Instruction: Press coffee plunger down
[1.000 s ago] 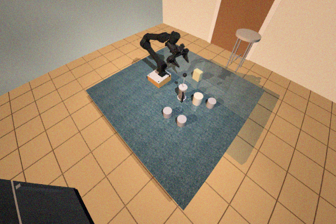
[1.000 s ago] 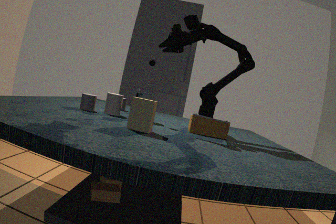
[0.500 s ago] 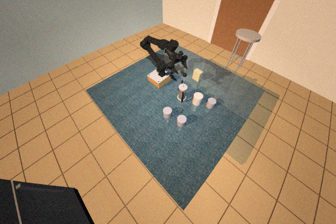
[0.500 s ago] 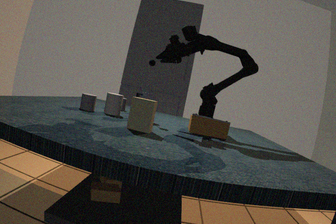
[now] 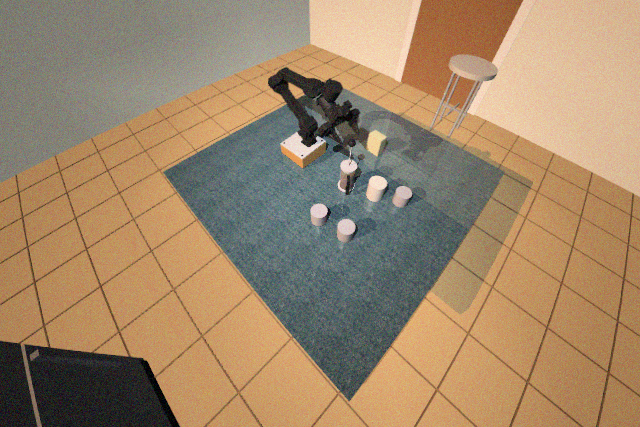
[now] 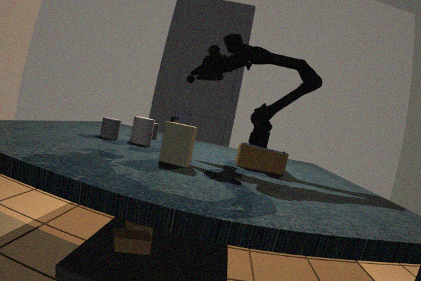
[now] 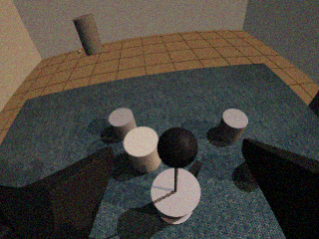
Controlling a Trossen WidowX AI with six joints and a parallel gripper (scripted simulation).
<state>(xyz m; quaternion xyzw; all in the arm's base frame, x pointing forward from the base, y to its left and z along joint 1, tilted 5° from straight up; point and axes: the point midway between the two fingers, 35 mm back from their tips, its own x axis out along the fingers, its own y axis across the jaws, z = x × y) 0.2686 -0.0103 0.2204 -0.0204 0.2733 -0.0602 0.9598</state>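
Now: gripper tip 20 mm short of the coffee press, 10 mm to the left of it and 150 mm above it.
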